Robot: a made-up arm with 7 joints. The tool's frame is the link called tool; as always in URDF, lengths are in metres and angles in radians. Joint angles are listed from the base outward. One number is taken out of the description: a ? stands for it. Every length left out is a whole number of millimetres.
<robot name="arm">
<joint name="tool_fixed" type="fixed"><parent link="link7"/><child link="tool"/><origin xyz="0.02 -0.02 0" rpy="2.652 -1.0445 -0.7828"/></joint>
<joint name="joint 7" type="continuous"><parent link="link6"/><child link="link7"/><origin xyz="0.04 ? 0" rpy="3.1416 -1.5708 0"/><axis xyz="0 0 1"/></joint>
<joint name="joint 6" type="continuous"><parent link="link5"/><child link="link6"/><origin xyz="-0.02 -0.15 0" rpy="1.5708 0 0"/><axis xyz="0 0 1"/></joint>
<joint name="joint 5" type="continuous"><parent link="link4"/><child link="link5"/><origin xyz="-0.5 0.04 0" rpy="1.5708 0 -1.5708"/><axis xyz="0 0 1"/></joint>
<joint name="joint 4" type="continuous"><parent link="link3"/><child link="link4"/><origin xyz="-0.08 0.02 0" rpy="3.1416 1.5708 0"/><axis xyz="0 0 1"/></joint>
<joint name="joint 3" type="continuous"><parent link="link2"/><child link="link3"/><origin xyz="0.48 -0.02 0" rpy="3.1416 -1.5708 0"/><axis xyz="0 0 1"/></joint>
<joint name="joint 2" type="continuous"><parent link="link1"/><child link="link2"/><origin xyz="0.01 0.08 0" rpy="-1.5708 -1.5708 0"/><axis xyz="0 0 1"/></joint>
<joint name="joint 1" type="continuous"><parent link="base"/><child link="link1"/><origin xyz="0 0.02 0.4" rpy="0 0 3.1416"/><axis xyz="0 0 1"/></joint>
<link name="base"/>
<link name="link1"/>
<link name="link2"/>
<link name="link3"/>
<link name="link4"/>
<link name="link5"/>
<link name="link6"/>
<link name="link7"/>
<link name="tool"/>
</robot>
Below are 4 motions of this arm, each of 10 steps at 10 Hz.
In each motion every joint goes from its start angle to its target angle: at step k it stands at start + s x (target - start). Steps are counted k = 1, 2, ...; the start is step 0. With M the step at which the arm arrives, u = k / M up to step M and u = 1 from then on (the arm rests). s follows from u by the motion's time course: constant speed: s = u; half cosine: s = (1 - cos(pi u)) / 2; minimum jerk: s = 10 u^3 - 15 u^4 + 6 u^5.
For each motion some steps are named. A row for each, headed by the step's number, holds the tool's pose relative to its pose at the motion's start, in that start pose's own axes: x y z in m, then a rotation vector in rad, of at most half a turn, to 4 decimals.
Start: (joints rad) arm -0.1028 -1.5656 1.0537 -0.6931 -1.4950 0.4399 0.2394
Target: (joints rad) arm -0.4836 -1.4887 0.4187 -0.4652 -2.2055 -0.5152 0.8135
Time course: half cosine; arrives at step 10
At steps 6, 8, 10:
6: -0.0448 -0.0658 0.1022 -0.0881 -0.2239 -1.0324
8: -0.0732 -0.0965 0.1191 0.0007 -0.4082 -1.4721
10: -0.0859 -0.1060 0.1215 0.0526 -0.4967 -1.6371

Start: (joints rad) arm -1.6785 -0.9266 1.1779 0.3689 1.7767 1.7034 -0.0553
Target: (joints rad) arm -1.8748 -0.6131 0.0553 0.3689 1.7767 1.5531 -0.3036
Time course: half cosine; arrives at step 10
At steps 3, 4, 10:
3: -0.0258 0.1009 0.0056 -0.2147 -0.0533 0.2195
4: -0.0567 0.1727 0.0027 -0.3554 -0.0974 0.3702
10: -0.3549 0.4661 -0.0862 -0.9562 -0.4150 1.0874

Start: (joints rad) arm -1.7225 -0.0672 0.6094 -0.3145 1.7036 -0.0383 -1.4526
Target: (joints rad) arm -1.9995 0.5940 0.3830 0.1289 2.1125 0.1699 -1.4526
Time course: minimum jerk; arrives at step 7
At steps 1, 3, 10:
1: 0.0133 0.0037 -0.0004 0.0017 0.0021 0.0066
3: 0.1970 0.0735 -0.0241 0.0298 0.0431 0.0875
10: 0.4495 0.2491 -0.1384 0.0715 0.1445 0.1616

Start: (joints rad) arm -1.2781 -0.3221 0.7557 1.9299 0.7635 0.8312 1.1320
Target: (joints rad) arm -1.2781 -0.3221 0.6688 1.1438 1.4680 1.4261 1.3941
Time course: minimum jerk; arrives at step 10
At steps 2, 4, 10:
2: -0.0237 0.0081 -0.0011 0.0485 0.0497 0.0578
4: -0.1275 0.0297 -0.0036 0.2562 0.2936 0.2955
10: -0.3587 0.0000 -0.0168 0.6908 1.0872 0.7069

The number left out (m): 0.19
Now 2 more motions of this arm.
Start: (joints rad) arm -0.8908 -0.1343 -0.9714 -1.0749 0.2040 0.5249 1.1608
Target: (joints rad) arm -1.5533 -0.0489 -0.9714 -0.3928 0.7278 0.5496 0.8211
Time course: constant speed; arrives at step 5
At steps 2, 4, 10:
2: 0.1742 -0.0514 -0.1218 -0.3372 0.0452 -0.1661
4: 0.3337 -0.1562 -0.1572 -0.5948 0.0443 -0.3555
10: 0.4003 -0.2134 -0.1372 -0.6916 0.0242 -0.4520

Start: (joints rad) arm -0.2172 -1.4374 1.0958 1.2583 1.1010 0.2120 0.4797
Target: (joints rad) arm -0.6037 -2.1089 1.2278 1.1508 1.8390 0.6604 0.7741
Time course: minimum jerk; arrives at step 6
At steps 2, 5, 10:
2: -0.0386 -0.0337 0.0535 0.2142 0.1751 0.2306
5: -0.1090 -0.1649 0.1843 0.9291 1.0720 0.8663
10: -0.1106 -0.1701 0.1878 0.9576 1.1256 0.8855

